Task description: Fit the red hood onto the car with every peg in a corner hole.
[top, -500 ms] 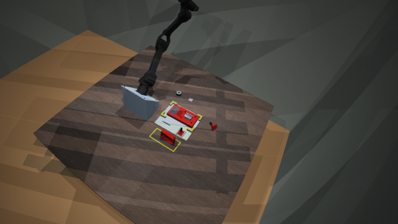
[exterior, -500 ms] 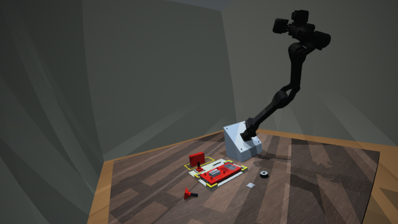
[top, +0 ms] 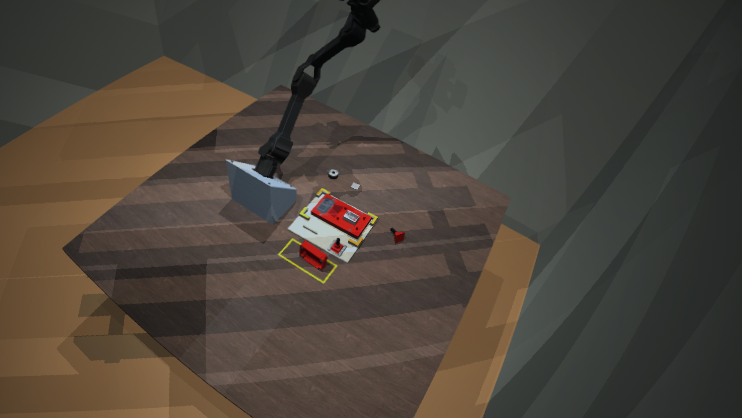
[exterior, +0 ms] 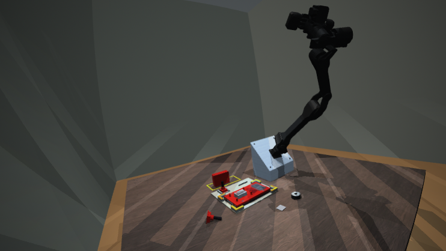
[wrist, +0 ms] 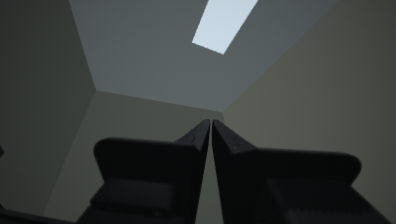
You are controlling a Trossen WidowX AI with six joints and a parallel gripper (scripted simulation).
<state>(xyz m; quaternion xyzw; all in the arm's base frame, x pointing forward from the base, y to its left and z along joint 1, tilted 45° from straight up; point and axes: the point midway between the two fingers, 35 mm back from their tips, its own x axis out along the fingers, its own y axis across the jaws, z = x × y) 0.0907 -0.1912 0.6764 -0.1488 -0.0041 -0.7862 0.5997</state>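
My gripper tip is 740 mm above the red hood, 410 mm to the left of it and 300 mm short of it. The rest, counted from my gripper tip: black ring: 760 mm below, 100 mm ahead, 50 mm to the right; then grey engine block: 750 mm below, 300 mm ahead, 190 mm to the right.
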